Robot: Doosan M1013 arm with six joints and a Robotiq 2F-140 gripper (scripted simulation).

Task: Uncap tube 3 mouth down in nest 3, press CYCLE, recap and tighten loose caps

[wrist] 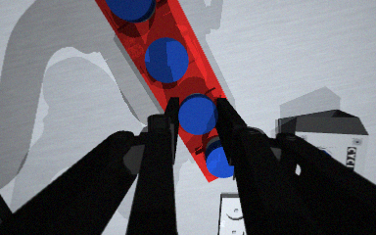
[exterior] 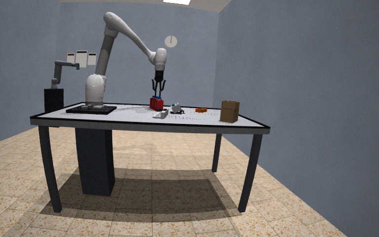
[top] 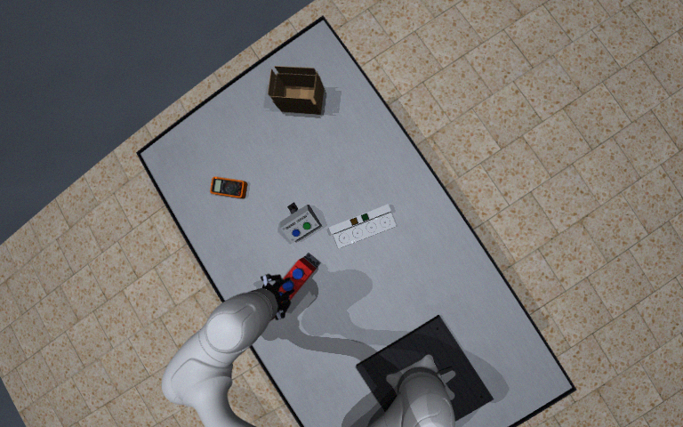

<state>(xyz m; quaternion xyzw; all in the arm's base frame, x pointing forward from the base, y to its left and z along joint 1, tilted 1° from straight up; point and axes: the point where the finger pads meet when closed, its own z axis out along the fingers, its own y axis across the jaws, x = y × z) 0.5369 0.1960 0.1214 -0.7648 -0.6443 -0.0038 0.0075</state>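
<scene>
The blue cap is 3 cm below my hand. The rest, counted from my hand: key housing: 16 cm ahead, 12 cm to the right, 9 cm below; then green ready key: 14 cm to the right, 14 cm ahead, 7 cm below; then blue cycle key: 14 cm ahead, 10 cm to the right, 7 cm below.
</scene>
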